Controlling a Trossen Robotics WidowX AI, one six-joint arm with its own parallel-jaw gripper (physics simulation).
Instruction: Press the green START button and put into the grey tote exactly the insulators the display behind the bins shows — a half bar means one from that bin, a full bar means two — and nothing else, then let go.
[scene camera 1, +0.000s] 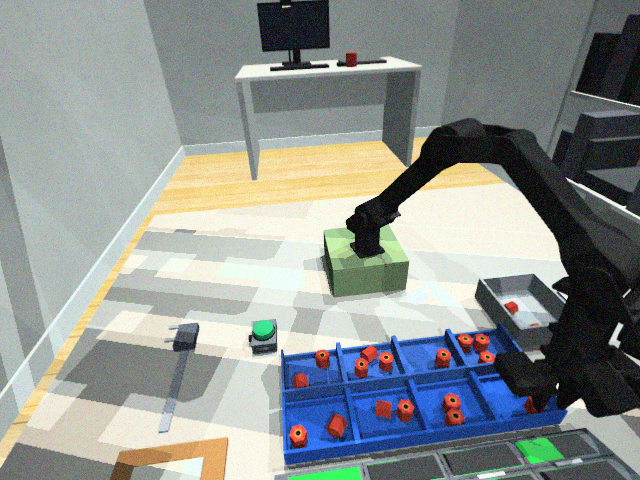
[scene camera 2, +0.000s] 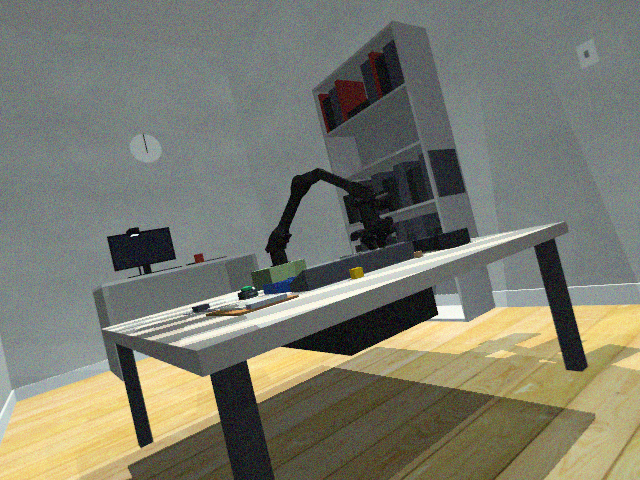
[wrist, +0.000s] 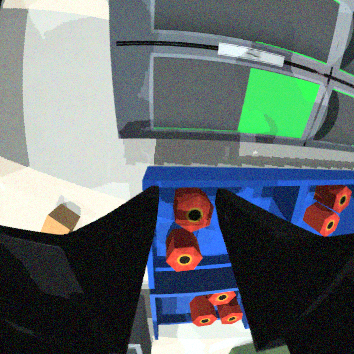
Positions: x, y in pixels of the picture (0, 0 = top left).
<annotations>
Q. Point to a display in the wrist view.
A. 131, 42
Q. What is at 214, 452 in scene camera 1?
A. A wooden clipboard.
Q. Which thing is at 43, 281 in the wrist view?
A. The gripper.
</annotations>
